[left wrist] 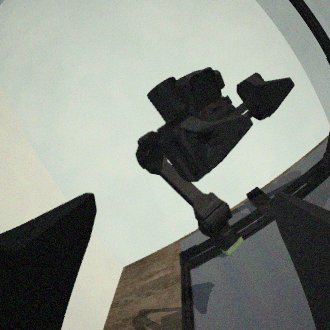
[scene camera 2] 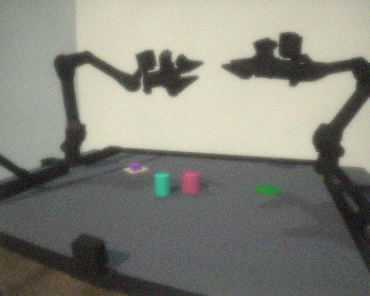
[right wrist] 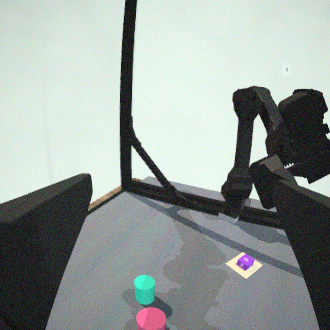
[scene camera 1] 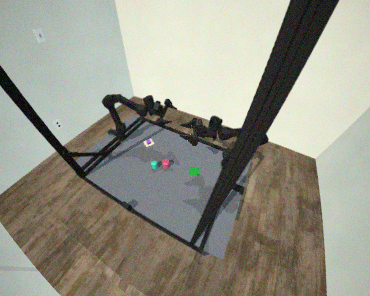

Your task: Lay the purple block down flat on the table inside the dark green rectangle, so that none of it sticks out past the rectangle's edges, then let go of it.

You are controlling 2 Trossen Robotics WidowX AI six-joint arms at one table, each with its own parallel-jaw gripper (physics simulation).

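Seen in the pictures: left gripper, fingertip midpoint: point(left wrist: 188, 203) point(scene camera 2: 201, 69) point(scene camera 1: 174, 115); right gripper, fingertip midpoint: point(left wrist: 274, 97) point(scene camera 2: 225, 64) point(right wrist: 187, 186) point(scene camera 1: 180, 129); left arm's base at its link origin: point(scene camera 2: 73, 164) point(right wrist: 230, 211) point(scene camera 1: 122, 138); right arm's base at its link origin: point(left wrist: 227, 239) point(scene camera 2: 326, 172) point(scene camera 1: 225, 164).
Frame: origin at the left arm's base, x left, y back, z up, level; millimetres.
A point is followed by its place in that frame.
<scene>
The small purple block point(scene camera 1: 148, 142) {x 135, y -196, z -3 mm} point(scene camera 2: 135, 166) {x 130, y -200, z -3 mm} point(right wrist: 245, 262) {x 146, y -200, z 0 mm} rests on a cream square point(scene camera 2: 144, 170) {x 153, y -221, z -20 mm} point(right wrist: 245, 273) {x 160, y -216, z -18 mm} on the table. The green rectangle point(scene camera 1: 194, 171) {x 207, y -650, z -18 mm} point(scene camera 2: 268, 189) {x 210, y -650, z -18 mm} lies flat on the table, with the block well away from it. My left gripper point(scene camera 1: 167, 113) {x 249, y -400, z 324 mm} point(scene camera 2: 200, 70) {x 249, y -400, z 324 mm} is open and empty, raised high above the table and to the right of the block in scene camera 2. My right gripper point(scene camera 1: 182, 130) {x 173, y -526, z 325 mm} point(scene camera 2: 223, 66) {x 173, y -526, z 325 mm} point(right wrist: 187, 186) {x 173, y -526, z 325 mm} is open and empty, also high, facing the left one. The block does not show in the left wrist view.
A teal cylinder point(scene camera 1: 154, 165) {x 16, y -435, z 29 mm} point(scene camera 2: 162, 184) {x 11, y -432, z 15 mm} point(right wrist: 145, 290) {x 41, y -431, z 32 mm} and a pink cylinder point(scene camera 1: 165, 163) {x 82, y -477, z 30 mm} point(scene camera 2: 191, 182) {x 72, y -482, z 12 mm} point(right wrist: 151, 320) {x 97, y -471, z 30 mm} stand side by side, between the cream square and the green rectangle in scene camera 2. A black frame borders the table, with posts rising at its corners.
</scene>
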